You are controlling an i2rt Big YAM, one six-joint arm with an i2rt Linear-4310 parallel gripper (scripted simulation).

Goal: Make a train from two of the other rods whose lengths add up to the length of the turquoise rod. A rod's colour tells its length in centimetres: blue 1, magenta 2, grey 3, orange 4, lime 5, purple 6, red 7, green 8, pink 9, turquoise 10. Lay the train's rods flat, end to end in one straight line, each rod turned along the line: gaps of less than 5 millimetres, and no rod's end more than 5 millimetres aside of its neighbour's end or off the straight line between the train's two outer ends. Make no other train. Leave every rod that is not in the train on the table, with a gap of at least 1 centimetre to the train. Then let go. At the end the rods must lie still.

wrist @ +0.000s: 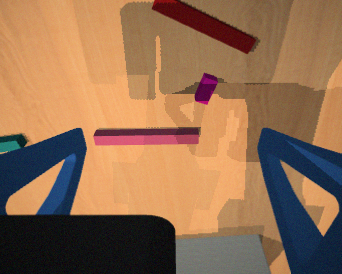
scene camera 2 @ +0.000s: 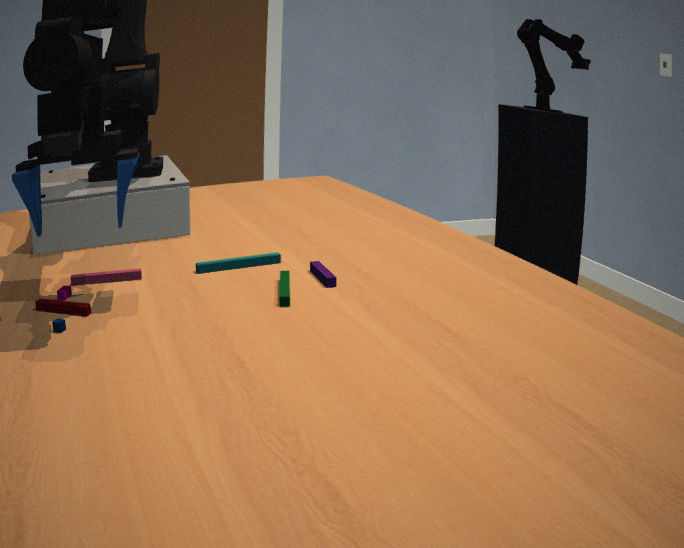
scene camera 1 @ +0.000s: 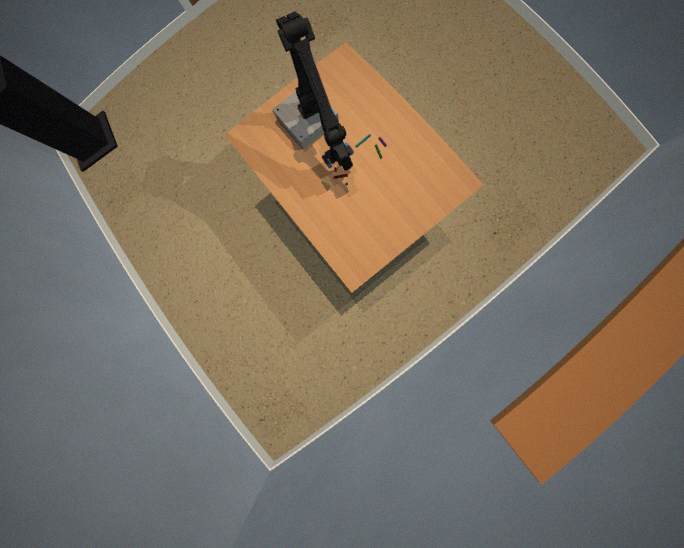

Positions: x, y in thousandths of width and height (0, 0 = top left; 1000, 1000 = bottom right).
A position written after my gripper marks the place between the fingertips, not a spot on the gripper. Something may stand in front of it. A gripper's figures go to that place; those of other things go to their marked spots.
Scene:
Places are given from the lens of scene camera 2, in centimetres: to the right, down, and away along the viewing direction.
my gripper (scene camera 2: 115, 422): -27, -4, 60
pink rod (scene camera 2: 194, 501): -23, 0, 68
turquoise rod (scene camera 2: 397, 472): -8, -2, 74

